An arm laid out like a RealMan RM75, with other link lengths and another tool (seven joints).
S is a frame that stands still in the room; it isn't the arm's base.
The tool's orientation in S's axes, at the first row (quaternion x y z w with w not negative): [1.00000, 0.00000, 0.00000, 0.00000]
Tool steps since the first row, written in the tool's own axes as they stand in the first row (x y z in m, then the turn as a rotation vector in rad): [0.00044, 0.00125, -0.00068, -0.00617, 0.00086, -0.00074]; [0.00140, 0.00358, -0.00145, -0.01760, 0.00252, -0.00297]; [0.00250, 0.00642, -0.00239, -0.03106, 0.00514, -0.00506]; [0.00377, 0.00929, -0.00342, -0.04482, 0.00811, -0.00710]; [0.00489, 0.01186, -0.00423, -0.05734, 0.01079, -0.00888]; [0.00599, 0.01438, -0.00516, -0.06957, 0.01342, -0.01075]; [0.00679, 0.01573, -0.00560, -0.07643, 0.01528, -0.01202]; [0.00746, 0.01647, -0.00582, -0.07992, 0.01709, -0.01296]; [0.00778, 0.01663, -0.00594, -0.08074, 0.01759, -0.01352]
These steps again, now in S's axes. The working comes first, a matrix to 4 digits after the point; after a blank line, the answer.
The tool's axes in the first row as the columns of a matrix, in S's axes (used below as rounded here):
[1.0000, 0.0000, 0.0000]
[0.0000, -1.0000, 0.0000]
[0.0000, 0.0000, -1.0000]

[0.00044, -0.00125, 0.00068, -0.00617, -0.00086, 0.00074]; [0.00140, -0.00358, 0.00145, -0.01760, -0.00252, 0.00297]; [0.00250, -0.00642, 0.00239, -0.03106, -0.00514, 0.00506]; [0.00377, -0.00929, 0.00342, -0.04482, -0.00811, 0.00710]; [0.00489, -0.01186, 0.00423, -0.05734, -0.01079, 0.00888]; [0.00599, -0.01438, 0.00516, -0.06957, -0.01342, 0.01075]; [0.00679, -0.01573, 0.00560, -0.07643, -0.01528, 0.01202]; [0.00746, -0.01647, 0.00582, -0.07992, -0.01709, 0.01296]; [0.00778, -0.01663, 0.00594, -0.08074, -0.01759, 0.01352]
